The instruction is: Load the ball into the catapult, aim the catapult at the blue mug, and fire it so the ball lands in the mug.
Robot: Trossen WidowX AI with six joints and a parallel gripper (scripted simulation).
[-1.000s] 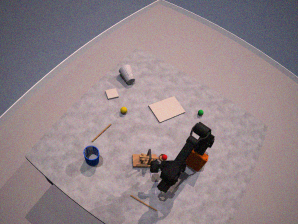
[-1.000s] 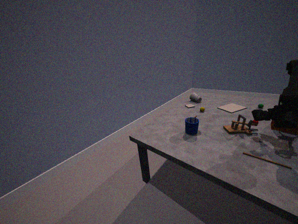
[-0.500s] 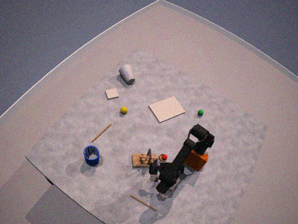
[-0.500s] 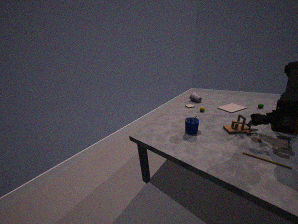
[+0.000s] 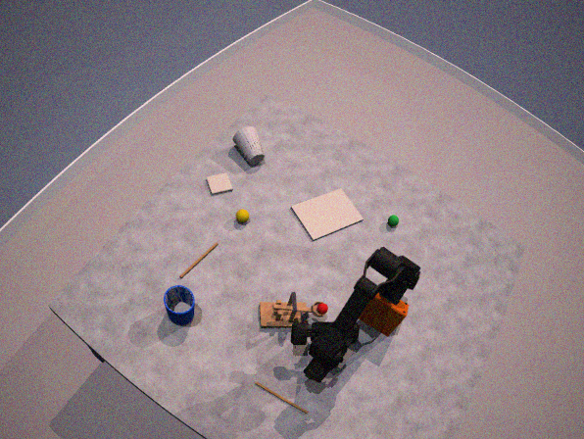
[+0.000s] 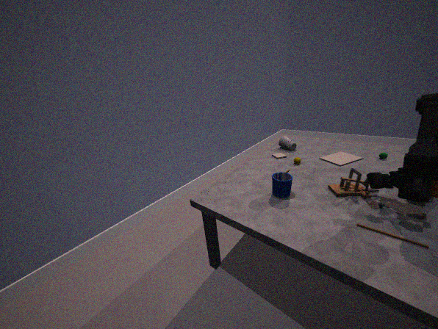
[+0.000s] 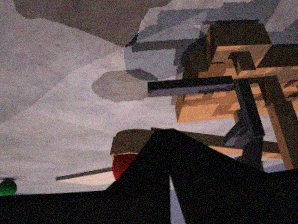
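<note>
My gripper tip is now 50 mm to the left of the red ball and 20 mm short of it. Also, from my gripper tip: large flat tile (380 mm to the right, 230 mm ahead, 50 mm below); then blue mug (330 mm ahead, 240 mm to the left, 30 mm below); then wooden catapult (60 mm ahead, 10 mm to the left, 10 mm below).
</note>
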